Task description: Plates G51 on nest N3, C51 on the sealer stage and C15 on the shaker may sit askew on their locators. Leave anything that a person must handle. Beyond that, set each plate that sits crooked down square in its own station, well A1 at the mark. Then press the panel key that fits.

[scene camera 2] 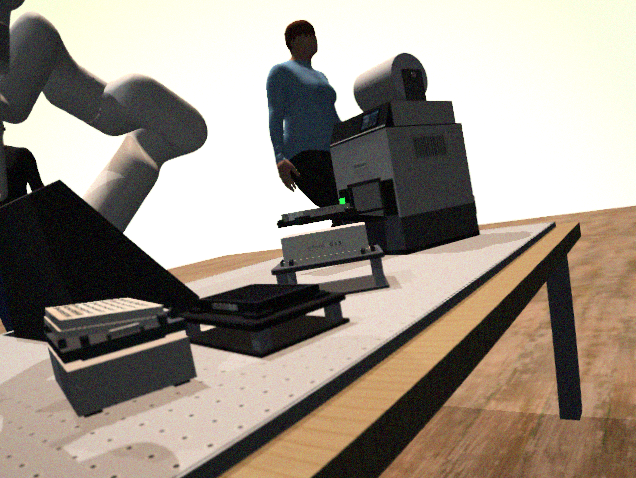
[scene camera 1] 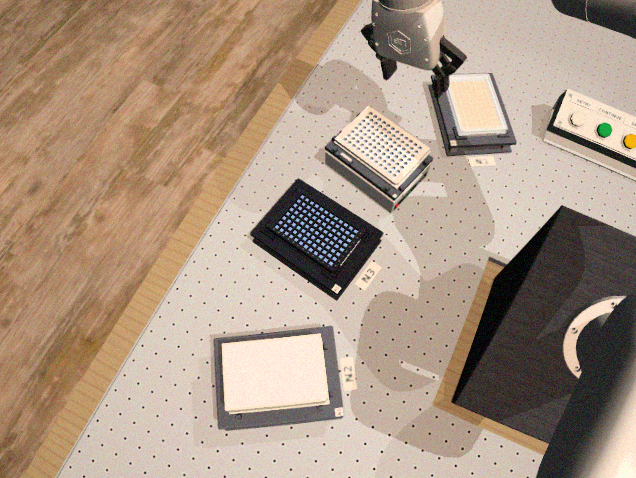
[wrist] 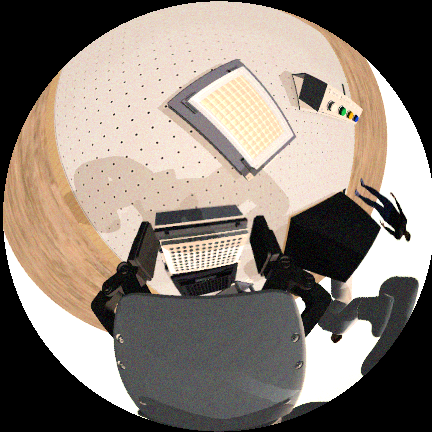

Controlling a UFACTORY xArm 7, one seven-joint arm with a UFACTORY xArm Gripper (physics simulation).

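My gripper [scene camera 1: 414,79] [wrist: 201,230] is open and empty, above the table between nest N1 and the shaker. The cream plate C15 [scene camera 1: 383,146] [scene camera 2: 102,312] [wrist: 205,252] sits on the shaker [scene camera 1: 357,179] [scene camera 2: 123,375]; in scene camera 2 it looks slightly tipped against its locators. The black plate G51 [scene camera 1: 318,231] [scene camera 2: 262,297] lies on nest N3 [scene camera 1: 277,244] [scene camera 2: 313,307]; whether it is fully seated is hard to tell. The sealer stage [scene camera 2: 313,214] is out; plate C51 on it is too dark to judge. The key panel [scene camera 1: 591,123] [wrist: 340,105] shows white, green, yellow and blue keys.
Nest N1 [scene camera 1: 447,138] [wrist: 185,102] holds an amber-filled plate [scene camera 1: 478,105] [wrist: 245,112]. Nest N2 [scene camera 1: 282,418] holds a pale plate [scene camera 1: 275,372] [scene camera 2: 323,244]. A large black box [scene camera 1: 529,308] [scene camera 2: 51,256] [wrist: 332,235] stands beside the nests. A person [scene camera 2: 303,107] stands behind the sealer [scene camera 2: 426,169].
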